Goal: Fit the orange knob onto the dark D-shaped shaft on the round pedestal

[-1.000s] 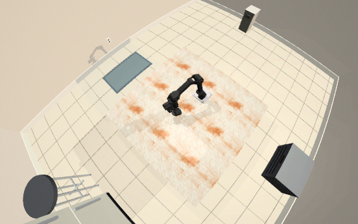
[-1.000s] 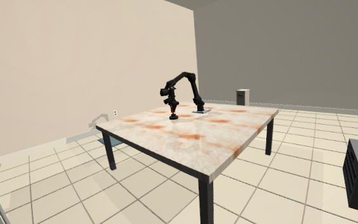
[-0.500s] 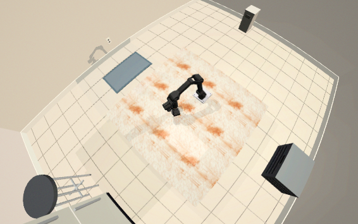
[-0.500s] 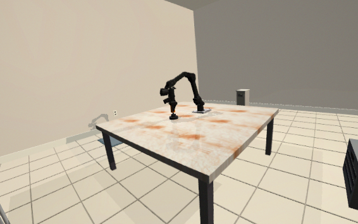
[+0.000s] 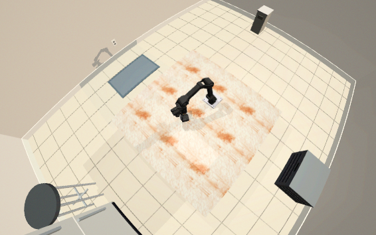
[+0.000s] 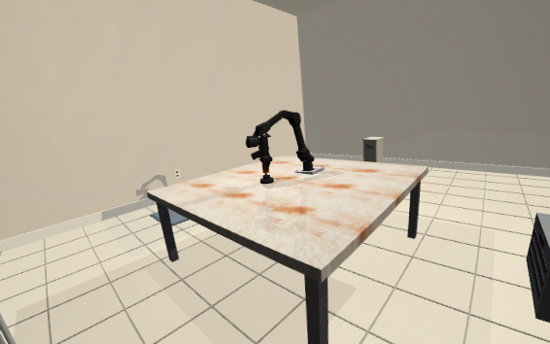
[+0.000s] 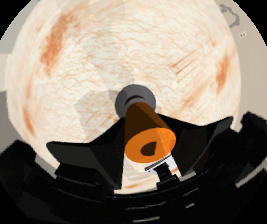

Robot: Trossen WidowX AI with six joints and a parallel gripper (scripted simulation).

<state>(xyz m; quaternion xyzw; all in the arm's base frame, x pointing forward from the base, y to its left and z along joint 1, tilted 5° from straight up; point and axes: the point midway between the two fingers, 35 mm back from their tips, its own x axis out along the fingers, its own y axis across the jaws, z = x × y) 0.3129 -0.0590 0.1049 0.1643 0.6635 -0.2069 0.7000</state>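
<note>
Now: gripper tip 2 cm below the orange knob. The rest, counted from my gripper tip: dark round pedestal: 4 cm below.
</note>
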